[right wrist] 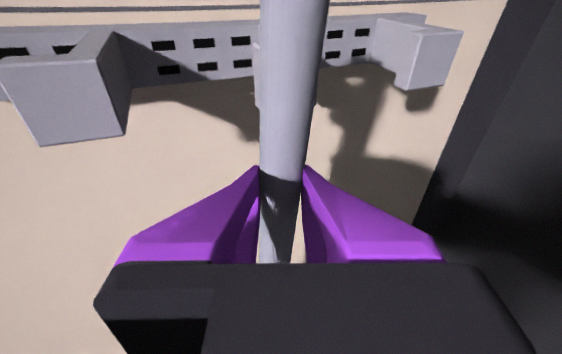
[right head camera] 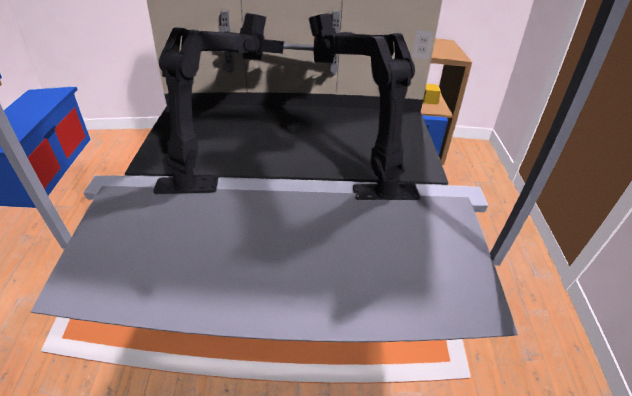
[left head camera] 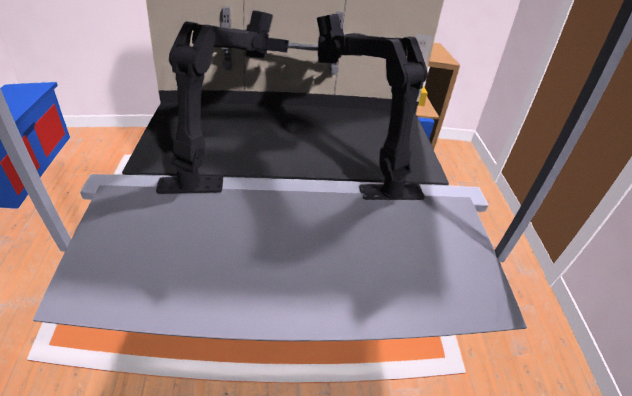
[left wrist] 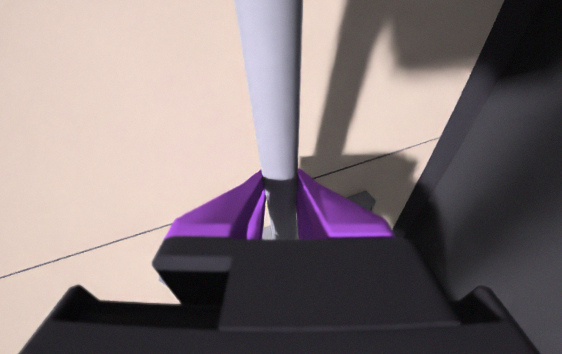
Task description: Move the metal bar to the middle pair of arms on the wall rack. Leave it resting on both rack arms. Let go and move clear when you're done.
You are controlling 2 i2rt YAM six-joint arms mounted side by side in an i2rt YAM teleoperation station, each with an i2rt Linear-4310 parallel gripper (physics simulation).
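The metal bar point(left head camera: 303, 46) point(right head camera: 299, 47) point(left wrist: 272, 90) point(right wrist: 290, 90) is held in the air in front of the wall. My left gripper point(left wrist: 280, 176) is shut on it, with a purple finger on each side. My right gripper point(right wrist: 280, 176) is also shut on it. The wall rack's left upright point(left head camera: 226, 17) point(right head camera: 224, 21) and right upright point(right head camera: 336, 20) are partly hidden by the robot. In the right wrist view, one upright point(right wrist: 222, 54) has an arm point(right wrist: 80, 102) at the left and an arm point(right wrist: 432, 60) at the right; the bar hides most of the stretch between. Contact with the rack cannot be seen.
A black mat point(left head camera: 320, 160) point(right head camera: 320, 162) lies below the wall rack. A grey table point(left head camera: 200, 280) point(right head camera: 200, 280) is in front of the arm bases. A wooden shelf point(left head camera: 442, 56) point(right head camera: 455, 52) stands at the right, and a blue and red cabinet point(left head camera: 30, 100) point(right head camera: 37, 105) at the left.
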